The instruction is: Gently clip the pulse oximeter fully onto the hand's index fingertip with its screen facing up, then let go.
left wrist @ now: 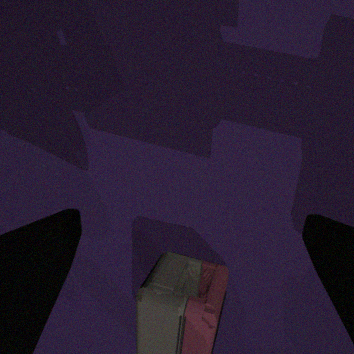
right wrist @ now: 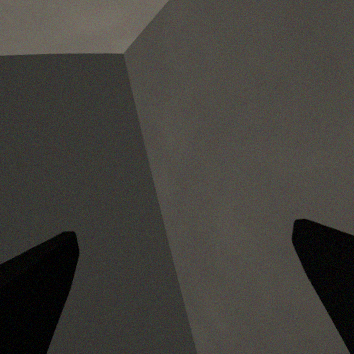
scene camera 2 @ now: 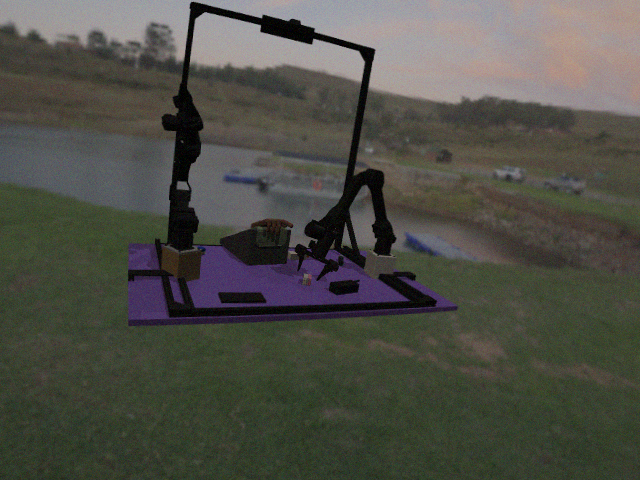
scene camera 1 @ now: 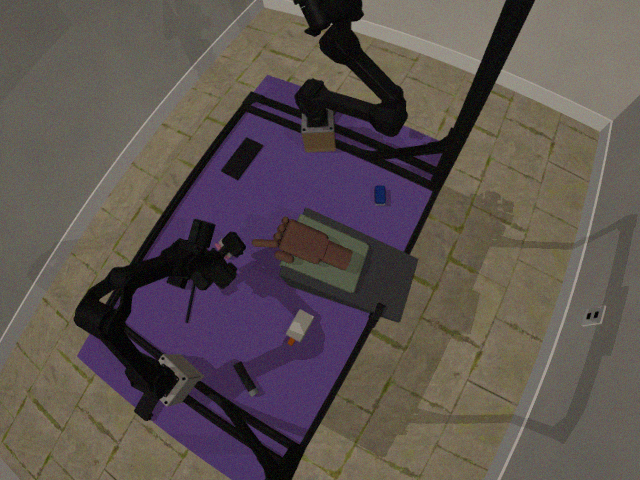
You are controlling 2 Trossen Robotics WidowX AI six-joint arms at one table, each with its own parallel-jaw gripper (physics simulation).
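Seen in the pictures: left gripper, fingertip midpoint: (left wrist: 194, 223) (scene camera 2: 307, 275) (scene camera 1: 232, 262); right gripper, fingertip midpoint: (right wrist: 186, 236) (scene camera 2: 184, 90); left arm's base, link origin: (scene camera 2: 382, 253) (scene camera 1: 164, 380); right arm's base, link origin: (scene camera 2: 182, 247) (scene camera 1: 317, 118).
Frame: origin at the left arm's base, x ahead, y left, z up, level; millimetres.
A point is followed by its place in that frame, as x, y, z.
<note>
The pulse oximeter (scene camera 1: 219, 246) {377, 150, -74} (scene camera 2: 307, 279) {387, 165, -79} (left wrist: 181, 312) {370, 117, -74}, a small clip with a pale grey half and a pink half side by side, lies on its side on the purple table. Its screen cannot be made out. My left gripper (scene camera 2: 309, 273) {365, 90, -91} (left wrist: 194, 223) {365, 90, -91} is open above it; in the left wrist view the oximeter is low between the fingertips, with its lower end cut off. The brown hand (scene camera 1: 305, 241) {510, -101, 84} (scene camera 2: 271, 224) {510, -42, 79} rests palm down on a green pad, its index finger (scene camera 1: 264, 242) pointing toward the left arm, with a bare tip. My right gripper (right wrist: 186, 236) {902, 200, 543} is open and empty, raised far from the table.
A dark grey wedge (scene camera 1: 388, 279) {579, -311, -54} (scene camera 2: 248, 251) {592, -43, -44} carries the pad (scene camera 1: 360, 260) {568, -225, -4}. A blue object (scene camera 1: 379, 194) {785, -148, -73}, a white box (scene camera 1: 300, 325) {340, -188, -77} with an orange part, a dark cylinder (scene camera 1: 245, 378) {130, -154, -80}, a black flat slab (scene camera 1: 242, 158) {654, 307, -97} (scene camera 2: 242, 297) {657, 321, -97} and a black block (scene camera 2: 344, 287) {262, 243, -77} stand around the table.
</note>
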